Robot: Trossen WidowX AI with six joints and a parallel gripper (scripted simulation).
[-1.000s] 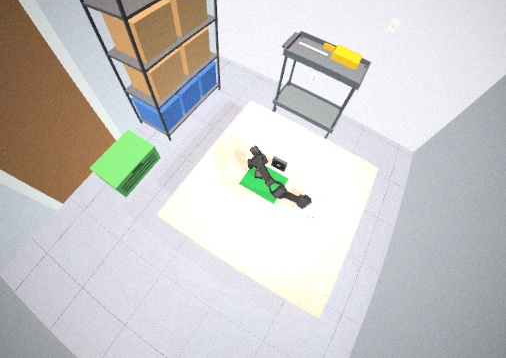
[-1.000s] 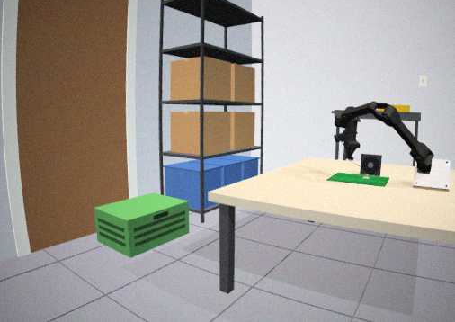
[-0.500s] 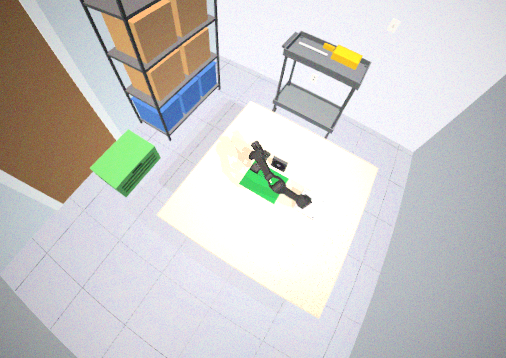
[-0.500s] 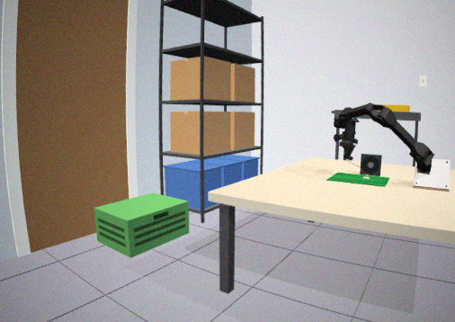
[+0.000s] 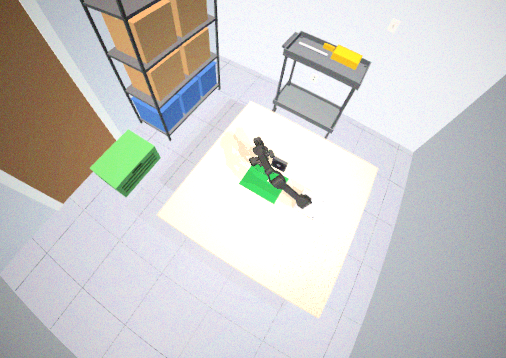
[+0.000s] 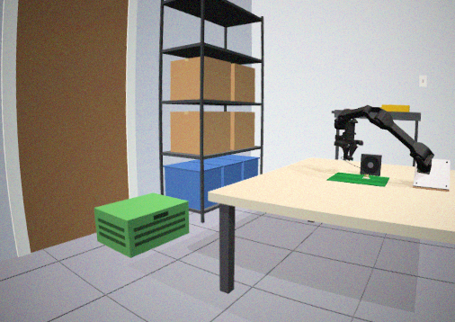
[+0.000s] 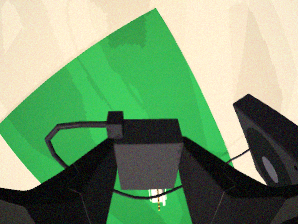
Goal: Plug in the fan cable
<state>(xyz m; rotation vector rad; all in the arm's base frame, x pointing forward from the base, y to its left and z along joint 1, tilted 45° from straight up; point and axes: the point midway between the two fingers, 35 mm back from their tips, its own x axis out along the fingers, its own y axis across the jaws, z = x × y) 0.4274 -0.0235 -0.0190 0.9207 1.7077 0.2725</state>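
Now: gripper tip 11 cm past the black fan, 10 cm to the left of it and 4 cm above it. Also, from my gripper tip: dark grey fan plug 1 cm behind; then green board 9 cm behind, 6 cm to the left, 11 cm below.
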